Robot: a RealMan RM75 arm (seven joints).
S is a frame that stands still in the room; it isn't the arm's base.
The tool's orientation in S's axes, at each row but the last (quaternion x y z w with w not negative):
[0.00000, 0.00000, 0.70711, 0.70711]
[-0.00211, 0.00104, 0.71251, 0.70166]
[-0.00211, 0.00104, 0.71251, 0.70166]
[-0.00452, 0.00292, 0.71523, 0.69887]
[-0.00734, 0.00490, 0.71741, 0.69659]
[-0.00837, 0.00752, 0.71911, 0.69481]
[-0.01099, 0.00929, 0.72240, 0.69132]
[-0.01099, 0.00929, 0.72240, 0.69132]
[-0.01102, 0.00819, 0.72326, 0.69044]
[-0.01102, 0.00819, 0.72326, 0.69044]
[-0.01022, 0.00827, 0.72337, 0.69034]
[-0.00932, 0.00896, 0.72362, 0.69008]
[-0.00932, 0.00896, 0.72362, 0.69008]
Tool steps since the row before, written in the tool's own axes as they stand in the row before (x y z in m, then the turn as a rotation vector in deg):
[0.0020, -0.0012, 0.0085, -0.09, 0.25, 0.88]
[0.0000, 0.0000, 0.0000, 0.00, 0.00, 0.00]
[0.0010, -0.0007, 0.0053, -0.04, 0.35, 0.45]
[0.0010, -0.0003, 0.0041, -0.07, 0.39, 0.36]
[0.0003, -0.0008, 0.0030, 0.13, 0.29, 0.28]
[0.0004, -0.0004, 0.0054, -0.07, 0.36, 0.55]
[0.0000, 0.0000, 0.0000, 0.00, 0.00, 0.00]
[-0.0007, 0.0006, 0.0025, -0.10, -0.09, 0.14]
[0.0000, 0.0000, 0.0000, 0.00, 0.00, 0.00]
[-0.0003, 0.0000, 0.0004, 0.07, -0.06, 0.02]
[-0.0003, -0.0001, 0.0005, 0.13, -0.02, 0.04]
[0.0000, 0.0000, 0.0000, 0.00, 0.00, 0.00]
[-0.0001, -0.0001, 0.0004, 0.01, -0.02, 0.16]
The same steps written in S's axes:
[0.0012, 0.0020, 0.0085, -0.25, -0.09, 0.88]
[0.0000, 0.0000, 0.0000, 0.00, 0.00, 0.00]
[0.0007, 0.0010, 0.0053, -0.35, -0.04, 0.45]
[0.0003, 0.0010, 0.0041, -0.39, -0.08, 0.36]
[0.0008, 0.0004, 0.0030, -0.29, 0.13, 0.28]
[0.0004, 0.0005, 0.0054, -0.36, -0.07, 0.55]
[0.0000, 0.0000, 0.0000, 0.00, 0.00, 0.00]
[-0.0006, -0.0007, 0.0025, 0.09, -0.09, 0.14]
[0.0000, 0.0000, 0.0000, 0.00, 0.00, 0.00]
[0.0000, -0.0003, 0.0004, 0.06, 0.07, 0.02]
[0.0001, -0.0003, 0.0005, 0.01, 0.13, 0.04]
[0.0000, 0.0000, 0.0000, 0.00, 0.00, 0.00]
[0.0001, -0.0001, 0.0004, 0.02, 0.02, 0.16]

